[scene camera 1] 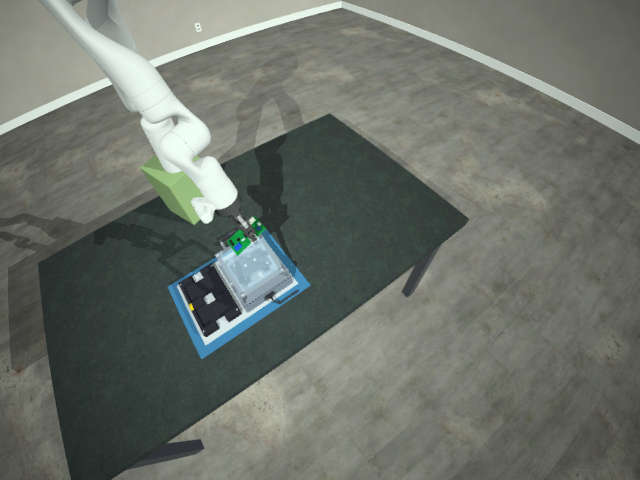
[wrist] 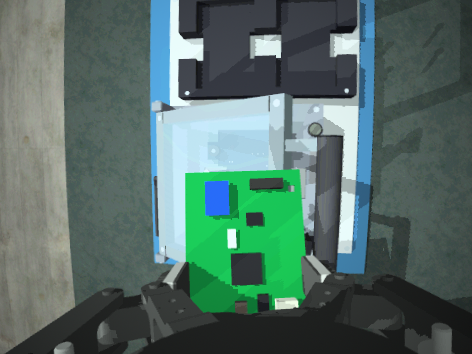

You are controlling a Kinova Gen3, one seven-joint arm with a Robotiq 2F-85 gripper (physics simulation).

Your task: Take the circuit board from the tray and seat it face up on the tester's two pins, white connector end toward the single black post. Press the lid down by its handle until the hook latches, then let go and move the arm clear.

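Frame: origin at the arm's base, x right, y ahead, z up, level; metres.
Where they show: gripper, fingertip midpoint: [scene camera 1: 248,233] [wrist: 245,275].
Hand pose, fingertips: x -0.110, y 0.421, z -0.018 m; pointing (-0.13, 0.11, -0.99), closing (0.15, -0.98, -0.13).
Note:
After its pixels a point has its place.
A green circuit board [scene camera 1: 238,241] @(x -0.074, y 0.425, z -0.026 m) [wrist: 245,215] @(x -0.075, y 0.426, z -0.026 m) is held component side up, with a white connector [wrist: 286,303] @(x -0.118, y 0.396, z -0.008 m) at the end near the palm. My gripper [scene camera 1: 248,230] @(x -0.110, y 0.421, z -0.018 m) [wrist: 245,275] @(x -0.110, y 0.421, z -0.018 m) is shut on the board's two side edges. In the wrist view the board's outer end overlaps the tester's clear lid [scene camera 1: 253,262] @(x -0.085, y 0.468, z -0.094 m) [wrist: 195,135] @(x -0.028, y 0.482, z -0.100 m), and the board is above it. The lid's black handle [scene camera 1: 284,298] @(x -0.119, y 0.561, z -0.229 m) is on the front side. I cannot tell the lid's exact angle. The black tray [scene camera 1: 217,302] @(x 0.077, y 0.466, z -0.212 m) [wrist: 302,67] @(x 0.073, y 0.386, z -0.212 m) beside the tester holds no board. The pins and single post cannot be made out clearly.
A blue base [scene camera 1: 203,351] @(x 0.178, y 0.586, z -0.228 m) [wrist: 160,50] @(x 0.090, y 0.580, z -0.228 m) lies under the tray and tester on the dark table [scene camera 1: 351,206] @(x -0.522, y 0.360, z -0.230 m). A dark cylinder [wrist: 328,200] @(x -0.061, y 0.376, z -0.033 m) runs along the tester's back side. A light green block [scene camera 1: 178,195] @(x 0.041, y 0.090, z -0.064 m) stands at the table's back edge by the arm.

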